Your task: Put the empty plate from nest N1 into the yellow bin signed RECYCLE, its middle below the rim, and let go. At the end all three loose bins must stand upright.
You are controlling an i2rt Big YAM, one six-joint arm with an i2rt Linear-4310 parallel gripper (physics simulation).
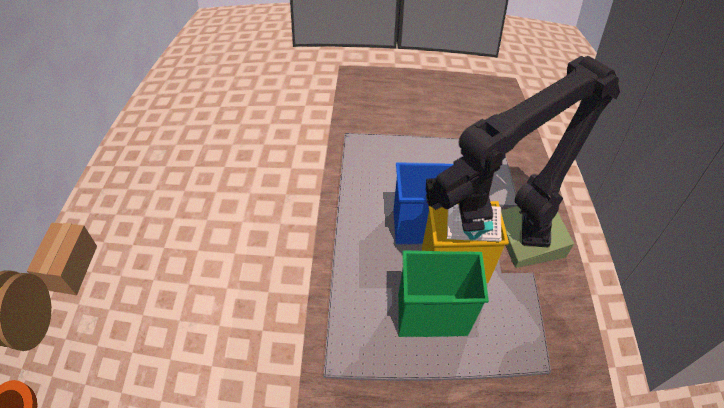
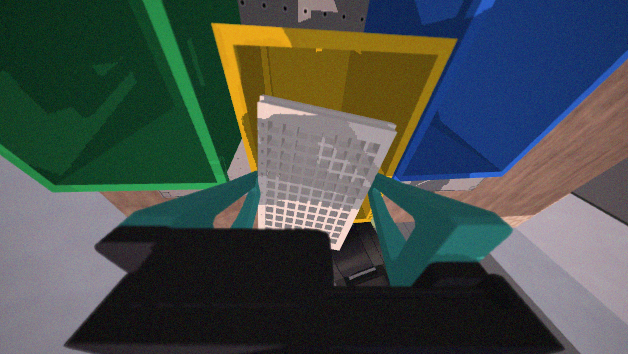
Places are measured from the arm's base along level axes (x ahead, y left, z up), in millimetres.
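Where they show: gripper, fingertip midpoint: (image 1: 469, 222) (image 2: 314, 177); arm's base, origin of the base link: (image 1: 536, 229).
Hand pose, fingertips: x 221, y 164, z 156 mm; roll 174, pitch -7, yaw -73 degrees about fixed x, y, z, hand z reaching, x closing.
Things, the pixels of their top centre, and the offset from my fingertips. "pt": a spot on its surface instead. Level surfaces: height alone.
- white plate, middle of its top: (image 2: 313, 213) (image 1: 476, 216) dx -12, dy +0, dz +26 mm
- yellow bin, middle of its top: (image 2: 328, 168) (image 1: 468, 221) dx +2, dy -14, dz -13 mm
- green bin, middle of its top: (image 2: 36, 58) (image 1: 445, 275) dx +35, dy +149, dz -13 mm
- blue bin, middle of its top: (image 2: 526, 82) (image 1: 433, 180) dx +103, dy -125, dz -13 mm
- grey perforated board, its level: dz -192 mm
- wooden table, its level: dz -205 mm
- partly hidden pale grey thing, surface spot: (image 1: 501, 187) pt dx -115, dy -343, dz -192 mm
The white plate (image 1: 457, 231) (image 2: 320, 150) has a grid of square wells and lies across the gripper. My gripper (image 1: 478, 229) (image 2: 314, 177), with teal fingers, is shut on the plate's two long sides. The plate is over the mouth of the yellow bin (image 1: 466, 244) (image 2: 335, 39), turned a little relative to its rim. How far it is above or below the rim is hard to tell. The yellow bin stands upright; its RECYCLE sign does not show. The green bin (image 1: 438, 319) (image 2: 115, 115) and the blue bin (image 1: 411, 220) (image 2: 480, 110) also stand upright, one on each side.
The bins stand on a grey perforated board (image 1: 354, 324) on a wooden table (image 1: 425, 101). The arm's base is on a light green block (image 1: 544, 255) right of the yellow bin. A partly hidden pale grey thing (image 1: 501, 187) is behind the arm. A cardboard box (image 1: 63, 258) is at far left.
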